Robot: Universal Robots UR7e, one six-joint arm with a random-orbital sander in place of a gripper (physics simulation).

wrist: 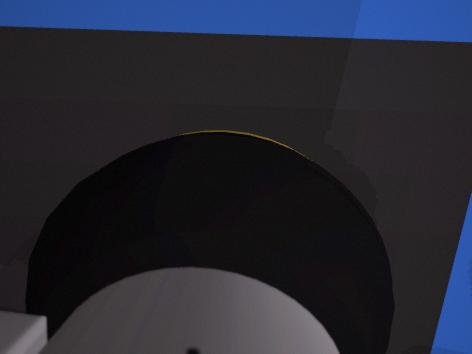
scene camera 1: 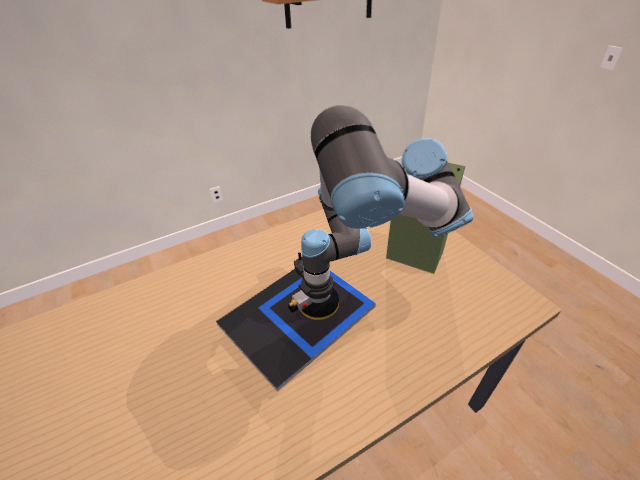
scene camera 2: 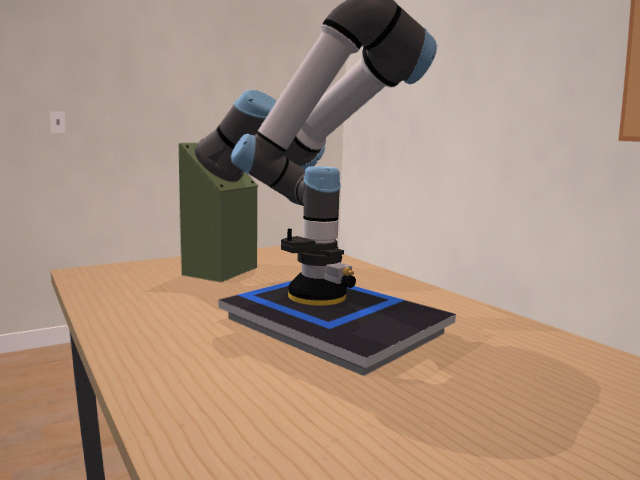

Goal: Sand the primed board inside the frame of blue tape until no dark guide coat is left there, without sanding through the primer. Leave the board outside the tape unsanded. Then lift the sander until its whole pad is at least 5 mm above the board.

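Seen in the pictures: arm's base at its link origin: (scene camera 2: 218,162).
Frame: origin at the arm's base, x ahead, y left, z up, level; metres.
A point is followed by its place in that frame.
The dark board (scene camera 1: 248,330) {x 0.676, y 0.031, z -0.270 m} (scene camera 2: 392,333) {x 0.692, y 0.055, z -0.270 m} lies flat, with the blue tape frame (scene camera 1: 287,330) {x 0.575, y 0.091, z -0.269 m} (scene camera 2: 289,310) {x 0.495, y -0.048, z -0.269 m} (wrist: 175,15) {x 0.488, y -0.045, z -0.269 m} on one part of it. My sander (scene camera 1: 318,305) (scene camera 2: 316,289) (wrist: 215,210) has a black body and a yellow pad rim. It is upright inside the frame, and its pad appears to be on the board; no gap shows. In the wrist view, tape runs across the top and down the right edge, clear of the pad. The surface inside the tape is dark, with faint neutral grey and purplish bands. Shadows cross it, so remaining guide coat is hard to judge. The surface under the pad is hidden.
The board is on a wooden table (scene camera 1: 103,361) {x 1.095, y -0.117, z -0.313 m} (scene camera 2: 232,403) {x 0.708, y -0.266, z -0.313 m}. The arm's green pedestal (scene camera 1: 413,245) {x 0.059, y 0.041, z -0.212 m} (scene camera 2: 201,222) {x 0.055, y -0.071, z -0.155 m} stands at the back of the table. The arm's links rise over the board. Walls stand behind the table.
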